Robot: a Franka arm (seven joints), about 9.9 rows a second.
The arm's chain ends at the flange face. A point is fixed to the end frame.
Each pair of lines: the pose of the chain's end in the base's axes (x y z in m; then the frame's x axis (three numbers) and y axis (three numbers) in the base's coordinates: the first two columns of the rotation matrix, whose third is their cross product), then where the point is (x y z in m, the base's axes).
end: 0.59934 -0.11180 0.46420 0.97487 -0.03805 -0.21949 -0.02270 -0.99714 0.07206
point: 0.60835 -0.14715 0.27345
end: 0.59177 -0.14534 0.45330 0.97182 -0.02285 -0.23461 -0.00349 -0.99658 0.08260
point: 0.59841 -0.18253 0.26280
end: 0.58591 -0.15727 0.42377 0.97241 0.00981 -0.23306 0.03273 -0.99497 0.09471
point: 0.59424 -0.19649 0.23375
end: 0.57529 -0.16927 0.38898 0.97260 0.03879 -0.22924 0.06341 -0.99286 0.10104
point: 0.58563 -0.20937 0.19924
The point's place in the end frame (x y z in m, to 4 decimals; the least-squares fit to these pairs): 0.0520 0.0213 0.1859
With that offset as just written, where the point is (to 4 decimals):
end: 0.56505 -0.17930 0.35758 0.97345 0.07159 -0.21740 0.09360 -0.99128 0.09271
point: 0.5788 -0.2173 0.1676
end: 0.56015 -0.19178 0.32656 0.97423 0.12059 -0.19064 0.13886 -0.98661 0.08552
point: 0.5807 -0.2269 0.1367
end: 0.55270 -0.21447 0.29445 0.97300 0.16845 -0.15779 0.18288 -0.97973 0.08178
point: 0.5810 -0.2467 0.1050
